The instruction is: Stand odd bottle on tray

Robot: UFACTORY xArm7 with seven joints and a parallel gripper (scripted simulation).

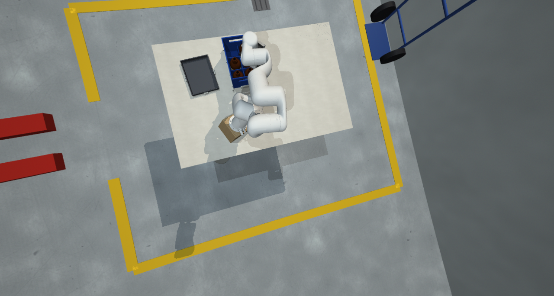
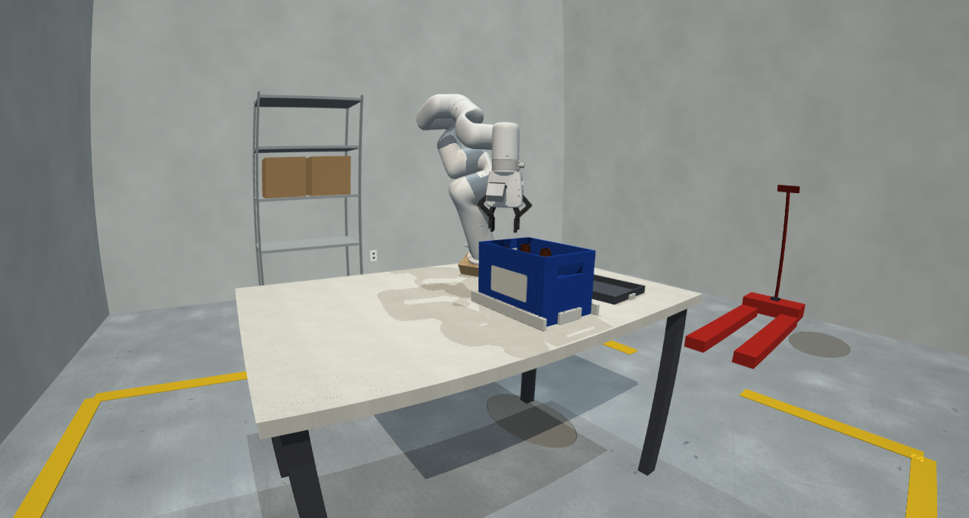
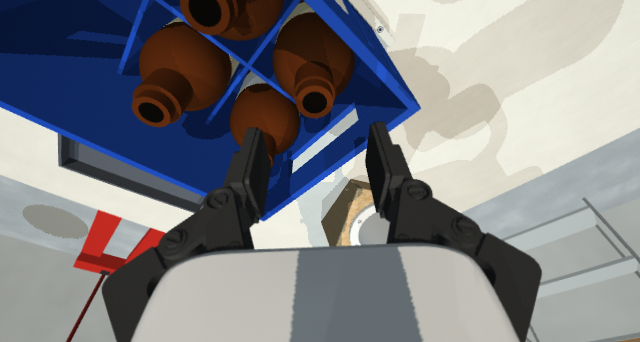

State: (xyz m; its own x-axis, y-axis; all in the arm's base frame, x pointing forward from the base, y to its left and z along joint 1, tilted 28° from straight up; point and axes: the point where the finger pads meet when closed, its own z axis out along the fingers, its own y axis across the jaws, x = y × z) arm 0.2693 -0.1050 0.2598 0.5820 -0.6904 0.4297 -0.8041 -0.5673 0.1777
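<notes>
My gripper is now 140 mm above the blue crate, 90 mm short of it and 30 mm to the right of it. From my hand the other things lie so: dark grey tray 320 mm to the left, 210 mm below, 130 mm ahead.
</notes>
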